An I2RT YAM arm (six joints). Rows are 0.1 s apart.
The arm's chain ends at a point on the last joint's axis. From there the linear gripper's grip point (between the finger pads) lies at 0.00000 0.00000 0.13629 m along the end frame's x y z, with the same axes.
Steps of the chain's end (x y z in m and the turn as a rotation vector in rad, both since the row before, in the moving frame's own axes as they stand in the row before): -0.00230 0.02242 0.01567 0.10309 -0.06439 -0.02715; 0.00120 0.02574 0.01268 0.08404 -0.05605 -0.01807; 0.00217 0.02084 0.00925 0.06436 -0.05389 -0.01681; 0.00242 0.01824 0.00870 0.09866 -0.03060 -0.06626
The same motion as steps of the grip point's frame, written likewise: -0.01124 0.00853 0.01466 0.10309 -0.06439 -0.02715; -0.00653 0.01438 0.01199 0.08404 -0.05605 -0.01807; -0.00524 0.01214 0.00877 0.06436 -0.05389 -0.01681; -0.00218 0.00497 0.00797 0.09866 -0.03060 -0.06626
